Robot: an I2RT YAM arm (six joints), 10 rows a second.
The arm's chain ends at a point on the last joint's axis. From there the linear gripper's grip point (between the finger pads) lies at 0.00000 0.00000 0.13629 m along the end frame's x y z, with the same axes.
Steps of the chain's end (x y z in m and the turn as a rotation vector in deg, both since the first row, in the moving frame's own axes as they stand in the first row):
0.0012 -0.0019 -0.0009 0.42 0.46 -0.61
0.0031 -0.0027 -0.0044 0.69 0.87 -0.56
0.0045 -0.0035 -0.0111 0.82 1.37 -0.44
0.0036 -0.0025 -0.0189 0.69 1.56 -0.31
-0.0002 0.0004 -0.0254 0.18 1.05 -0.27
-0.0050 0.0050 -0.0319 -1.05 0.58 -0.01
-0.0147 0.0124 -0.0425 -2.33 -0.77 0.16
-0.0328 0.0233 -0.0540 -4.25 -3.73 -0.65
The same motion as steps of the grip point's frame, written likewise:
0.0023 -0.0029 -0.0009 0.42 0.46 -0.61
0.0052 -0.0044 -0.0044 0.69 0.87 -0.56
0.0078 -0.0055 -0.0112 0.82 1.37 -0.44
0.0073 -0.0042 -0.0190 0.69 1.56 -0.31
0.0023 0.0000 -0.0254 0.18 1.05 -0.27
-0.0036 0.0075 -0.0319 -1.05 0.58 -0.01
-0.0165 0.0179 -0.0426 -2.33 -0.77 0.16
-0.0416 0.0334 -0.0547 -4.25 -3.73 -0.65

